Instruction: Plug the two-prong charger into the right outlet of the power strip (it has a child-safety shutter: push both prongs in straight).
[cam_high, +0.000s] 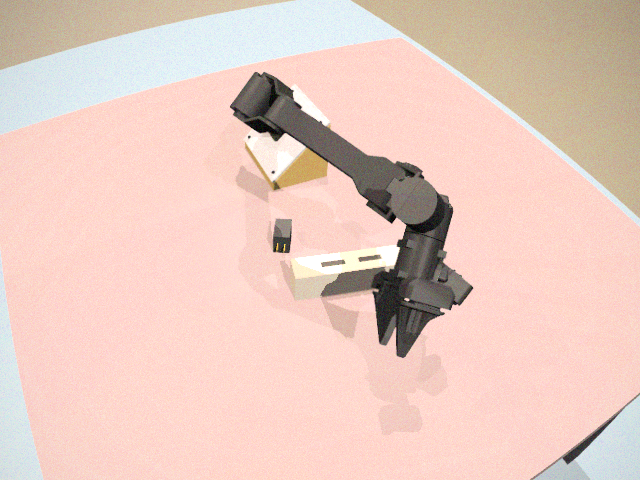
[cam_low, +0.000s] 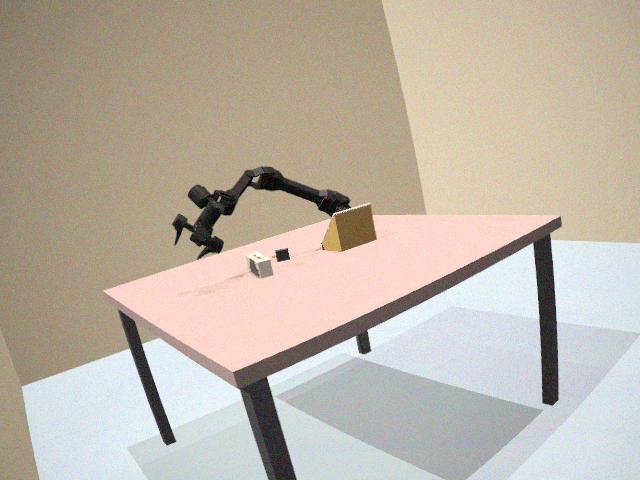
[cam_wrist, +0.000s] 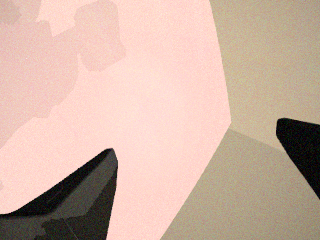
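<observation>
The black two-prong charger lies 350 mm behind my gripper tip, 10 mm to the right of it and 110 mm below it.
</observation>
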